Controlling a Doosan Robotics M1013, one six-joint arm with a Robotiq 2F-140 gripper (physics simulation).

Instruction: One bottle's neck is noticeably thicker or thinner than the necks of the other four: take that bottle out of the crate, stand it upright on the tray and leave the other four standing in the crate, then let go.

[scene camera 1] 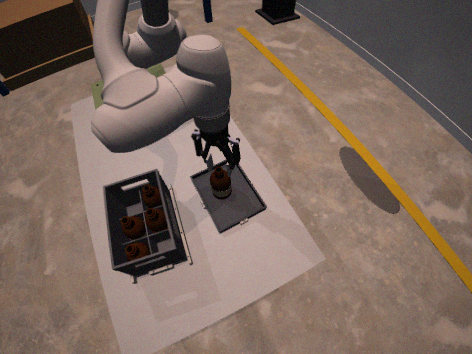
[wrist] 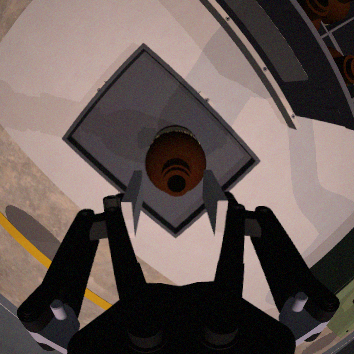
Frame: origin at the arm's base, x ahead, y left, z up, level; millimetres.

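Seen in the pictures: gripper, fingertip midpoint: (scene camera 1: 220,170) (wrist: 172,183).
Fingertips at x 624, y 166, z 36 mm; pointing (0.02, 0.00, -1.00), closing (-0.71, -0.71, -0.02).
Note:
Offsets run from my fingertips to a thing's top centre. "pt": to the spot under its first point. Level surfaces: height alone.
A brown bottle @(2 mm ahead, 7 mm right, 15 mm up) (scene camera 1: 220,184) (wrist: 175,155) with a pale label stands upright on the dark grey tray @(pt 118 mm ahead, 31 mm left, 140 mm down) (scene camera 1: 245,211) (wrist: 112,110). My gripper (scene camera 1: 221,163) (wrist: 172,183) is open above the tray, with its two fingers apart on either side of the bottle's neck and a gap on each side in the wrist view. The dark crate @(32 mm ahead, 296 mm right, 30 mm up) (scene camera 1: 108,225) (wrist: 325,95) holds the other four bottles upright: one @(47 mm back, 241 mm right, 18 mm up) (scene camera 1: 150,196) at the back right, one @(37 mm ahead, 257 mm right, 18 mm up) (scene camera 1: 155,220) at the middle right, one @(26 mm ahead, 336 mm right, 18 mm up) (scene camera 1: 133,227) at the middle left and one @(116 mm ahead, 348 mm right, 18 mm up) (scene camera 1: 136,251) at the front left.
The crate stands left of the tray in the scene view, on the same pale mat @(145 mm down) (scene camera 1: 260,272) (wrist: 40,45), with a gap between them. A large brown box (scene camera 1: 45,45) is at the back left. A yellow floor line (scene camera 1: 320,107) runs past the mat on the right.

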